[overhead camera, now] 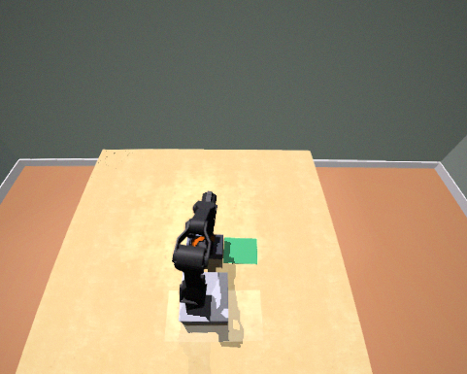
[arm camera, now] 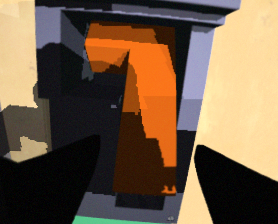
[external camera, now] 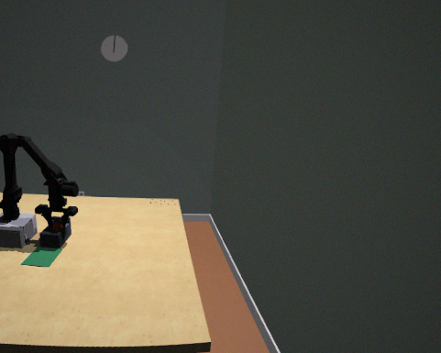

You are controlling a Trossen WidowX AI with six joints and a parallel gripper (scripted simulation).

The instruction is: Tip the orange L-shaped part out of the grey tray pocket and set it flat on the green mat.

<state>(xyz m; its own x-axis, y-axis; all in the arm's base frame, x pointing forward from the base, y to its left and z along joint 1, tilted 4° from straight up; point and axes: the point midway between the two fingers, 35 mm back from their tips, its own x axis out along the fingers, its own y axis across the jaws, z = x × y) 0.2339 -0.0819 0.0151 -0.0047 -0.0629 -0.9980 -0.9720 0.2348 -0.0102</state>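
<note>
The green mat is 5 cm behind my gripper tip, 14 cm to the right of it and 8 cm below it. From my gripper tip the other things lie so: orange L-shaped part (1 cm behind, 4 cm to the left, 3 cm below).
</note>
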